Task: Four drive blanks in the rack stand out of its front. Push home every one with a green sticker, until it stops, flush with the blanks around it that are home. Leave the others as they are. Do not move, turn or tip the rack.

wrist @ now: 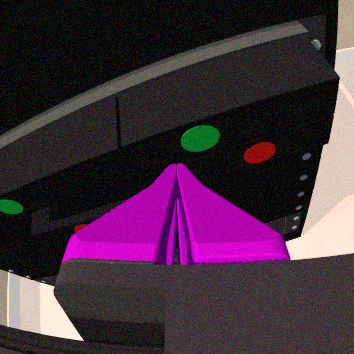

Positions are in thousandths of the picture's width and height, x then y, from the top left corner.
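Observation:
A black rack (292, 292) is there for me to see, and along with the rack I can see my gripper (499, 496).

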